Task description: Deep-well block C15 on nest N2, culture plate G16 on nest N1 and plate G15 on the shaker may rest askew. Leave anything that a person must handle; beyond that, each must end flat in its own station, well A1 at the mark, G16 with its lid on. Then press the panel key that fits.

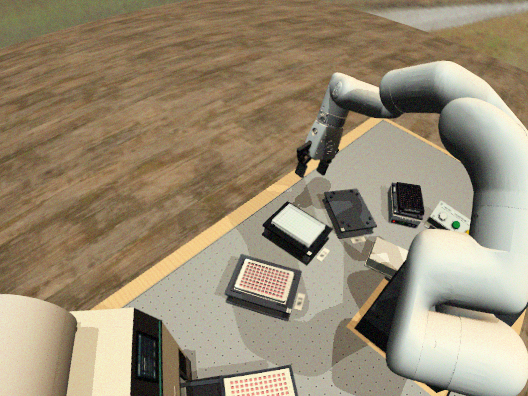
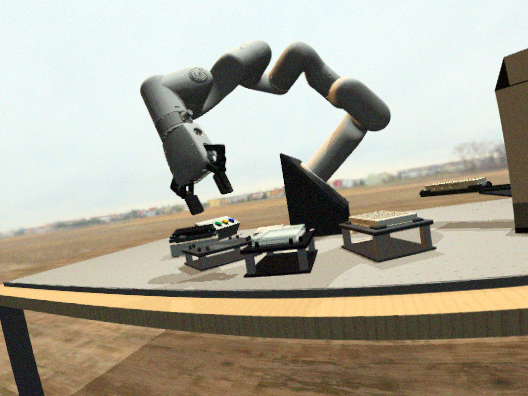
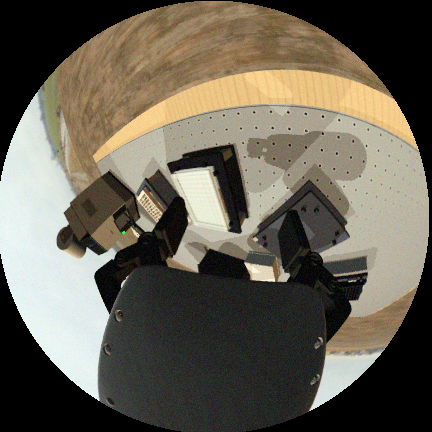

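Observation:
My gripper (image 1: pixel 312 170) (image 2: pixel 210 198) (image 3: pixel 234 215) is open and empty, high above the deck's far edge. A pale plate (image 1: pixel 298 225) (image 2: pixel 279 236) (image 3: pixel 202 197) sits on the middle dark nest (image 1: pixel 277 237); a small tilt is hard to tell. A plate with red wells (image 1: pixel 265 281) (image 2: pixel 382 218) rests on another nest (image 1: pixel 257 305) (image 2: pixel 375 246) and looks about level. A black plate (image 1: pixel 410 198) (image 2: pixel 192 232) lies on the shaker (image 1: pixel 406 220) (image 2: pixel 177 249); its seating is unclear. The key panel (image 1: pixel 451 212) (image 2: pixel 227 230) stands beside it. Plate labels and A1 marks are unreadable.
A bare nest with pins (image 1: pixel 350 212) (image 3: pixel 320 215) stands between the pale plate and the shaker. A cream box (image 1: pixel 387 257) lies near the arm's black base (image 1: pixel 375 320) (image 2: pixel 310 205). A large instrument (image 1: pixel 105 340) (image 2: pixel 515 145) (image 3: pixel 102 210) stands beside another red-welled plate (image 1: pixel 260 384).

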